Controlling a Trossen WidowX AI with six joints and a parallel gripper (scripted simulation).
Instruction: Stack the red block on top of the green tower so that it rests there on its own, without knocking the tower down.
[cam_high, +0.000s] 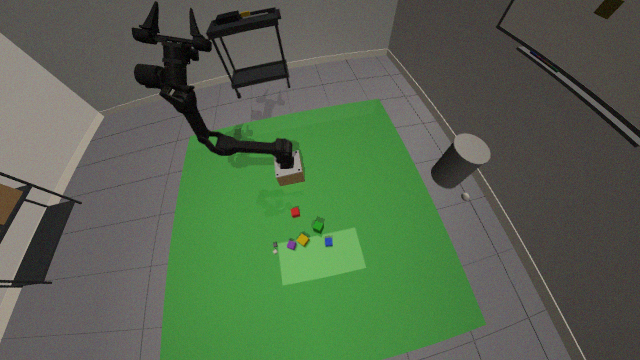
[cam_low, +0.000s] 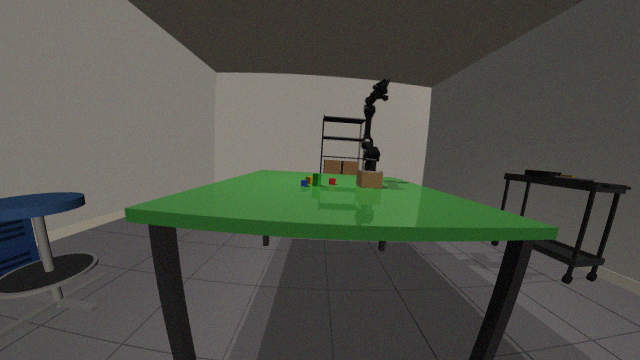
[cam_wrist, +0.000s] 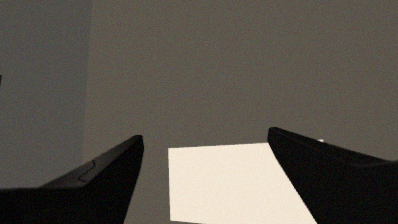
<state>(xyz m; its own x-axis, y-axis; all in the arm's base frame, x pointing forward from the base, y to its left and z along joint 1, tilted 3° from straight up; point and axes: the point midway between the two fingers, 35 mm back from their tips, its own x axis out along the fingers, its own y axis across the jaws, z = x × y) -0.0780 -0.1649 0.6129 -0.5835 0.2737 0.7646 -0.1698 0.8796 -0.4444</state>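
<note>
Right now my gripper tip is 710 mm above the red block, 320 mm short of it and 230 mm to the right of it. From my gripper tip the other things lie so: yellow block (710 mm below, 440 mm ahead, 270 mm to the left); blue block (710 mm below, 450 mm ahead, 380 mm to the left); purple block (710 mm below, 460 mm ahead, 220 mm to the left).
</note>
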